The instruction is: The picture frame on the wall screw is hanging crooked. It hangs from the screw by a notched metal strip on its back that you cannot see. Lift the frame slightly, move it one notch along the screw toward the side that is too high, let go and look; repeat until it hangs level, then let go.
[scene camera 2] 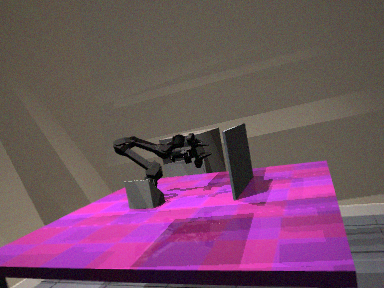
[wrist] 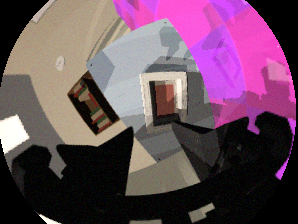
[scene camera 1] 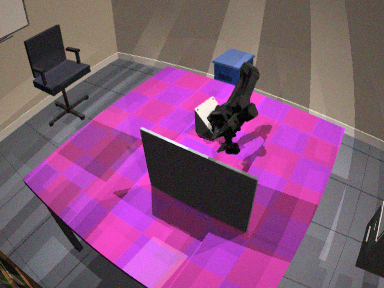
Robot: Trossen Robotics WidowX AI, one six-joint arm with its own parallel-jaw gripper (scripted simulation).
A picture frame shows in the wrist view [165, 97]; in scene camera 2 it is hidden by a wall panel, in scene camera 1 it is hidden by a wall panel. The same spot on a wall panel: [scene camera 2: 235, 139] is [scene camera 1: 179, 158].
